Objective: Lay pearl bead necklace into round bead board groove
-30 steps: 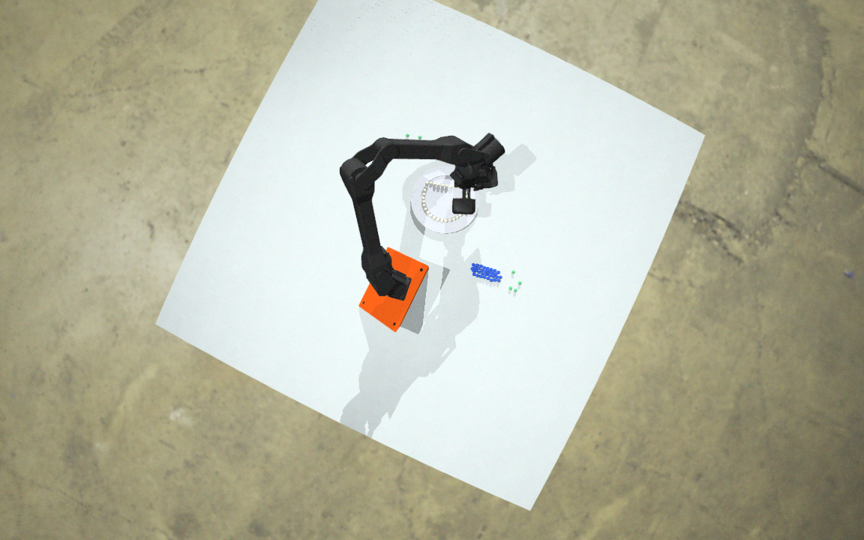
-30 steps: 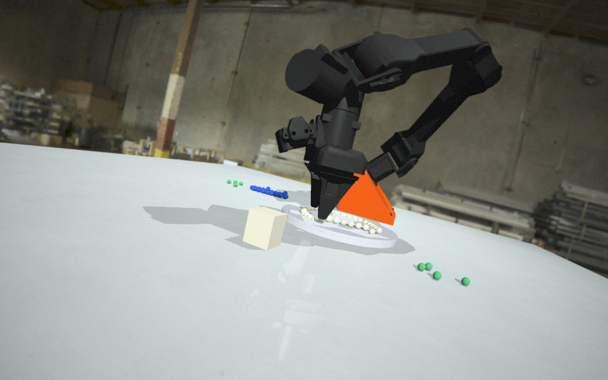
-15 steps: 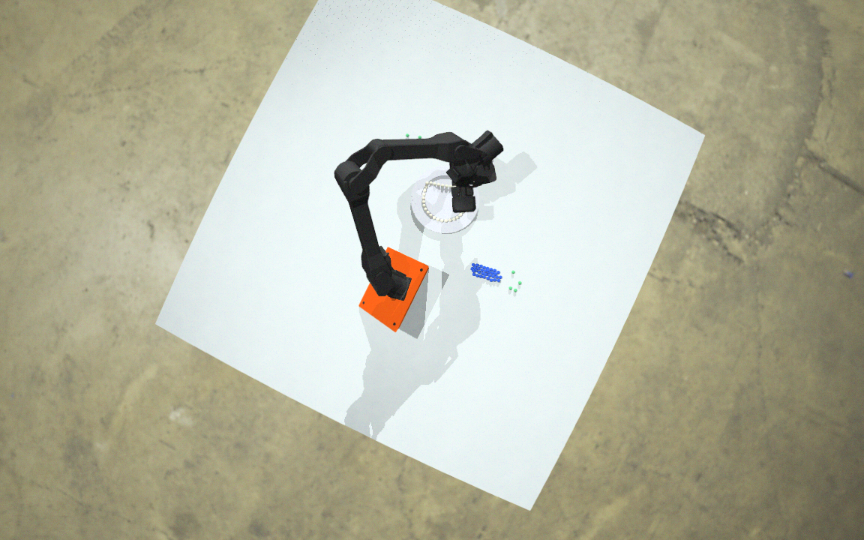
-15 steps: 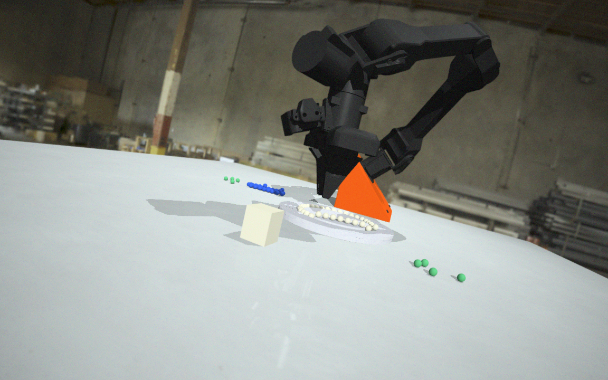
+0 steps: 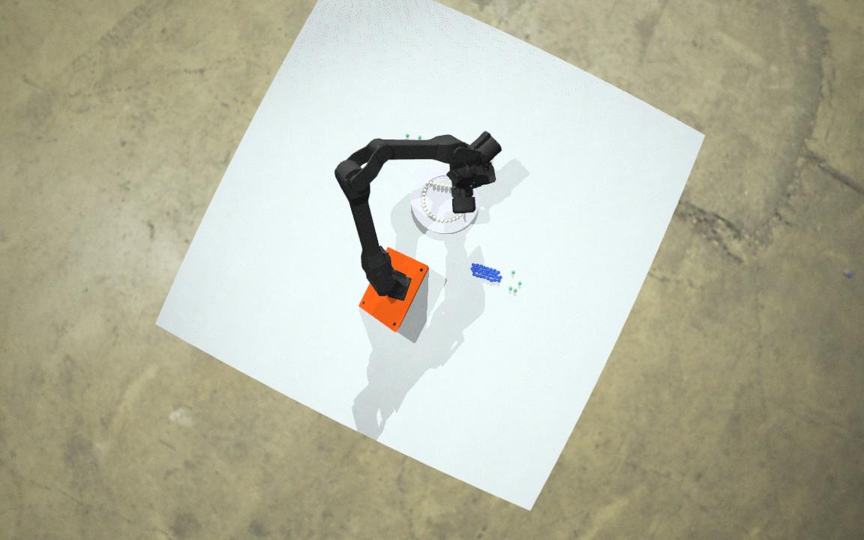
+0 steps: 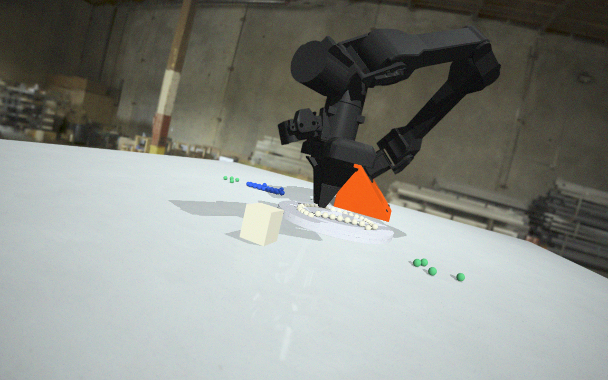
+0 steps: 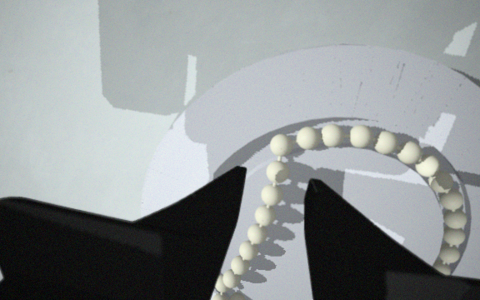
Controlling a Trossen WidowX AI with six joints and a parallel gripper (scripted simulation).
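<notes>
Now: the round bead board 5 cm behind my gripper tip, 3 cm to the left of it and 2 cm below it. Round my gripper tip: cream cube: 15 cm ahead, 4 cm to the right, 1 cm below.
</notes>
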